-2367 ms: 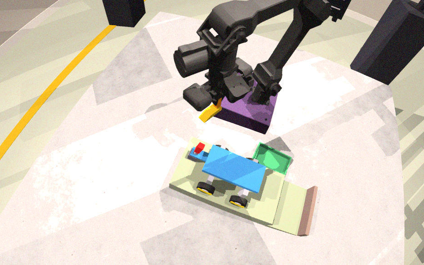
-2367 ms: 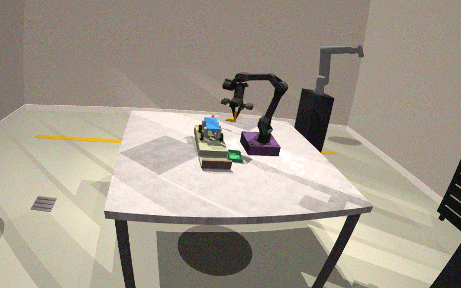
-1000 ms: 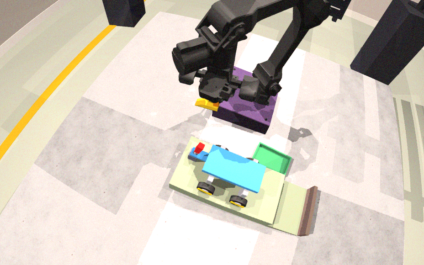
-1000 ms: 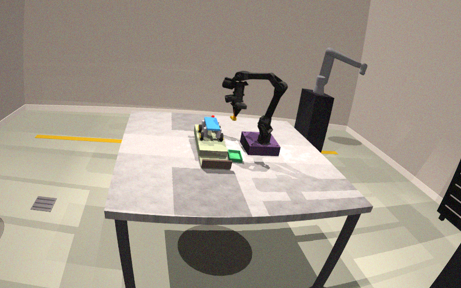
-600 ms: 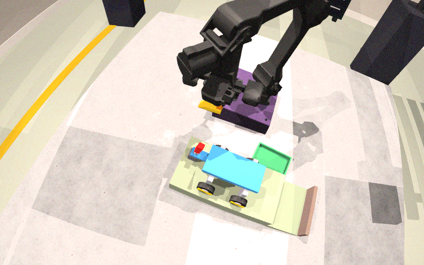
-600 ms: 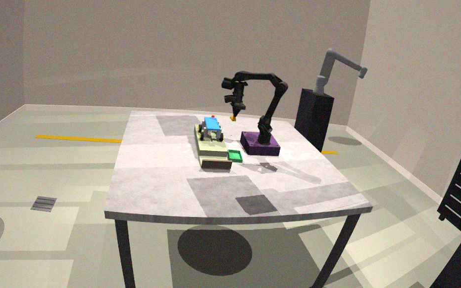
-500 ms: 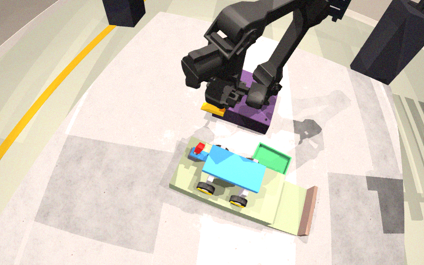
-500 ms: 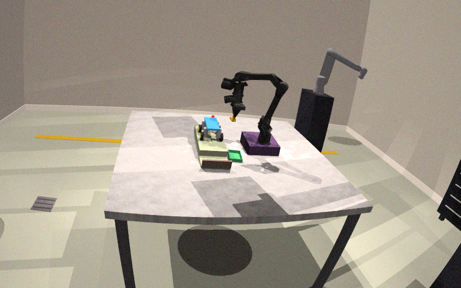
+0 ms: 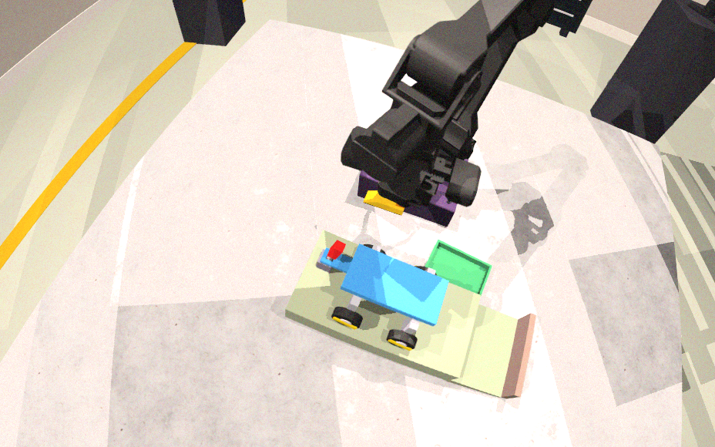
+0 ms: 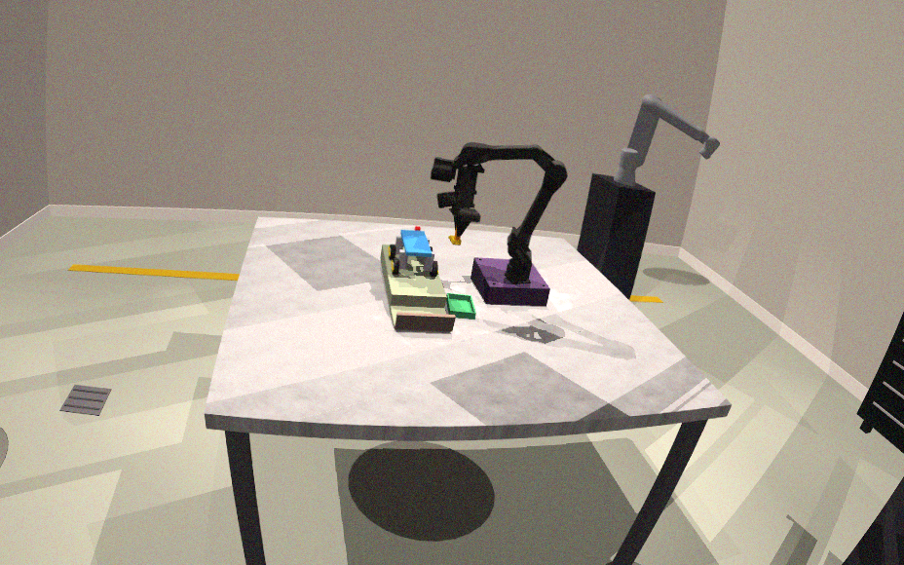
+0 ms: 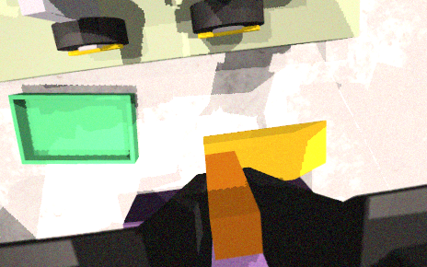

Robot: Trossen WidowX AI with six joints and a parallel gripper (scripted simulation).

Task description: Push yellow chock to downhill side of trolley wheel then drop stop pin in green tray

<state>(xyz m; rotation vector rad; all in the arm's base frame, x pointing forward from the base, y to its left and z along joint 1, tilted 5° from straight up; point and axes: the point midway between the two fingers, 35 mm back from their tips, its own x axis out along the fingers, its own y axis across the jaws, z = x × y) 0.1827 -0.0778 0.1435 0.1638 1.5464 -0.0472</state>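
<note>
The red-headed stop pin lies 100 mm ahead of my gripper tip, 90 mm to the right of it and 40 mm below it. Round my gripper tip: blue trolley: 130 mm ahead, 60 mm below, 10 mm to the left; then pale green ramp: 130 mm ahead, 120 mm below, 20 mm to the left; then yellow chock: 20 mm to the right, 10 mm below.
</note>
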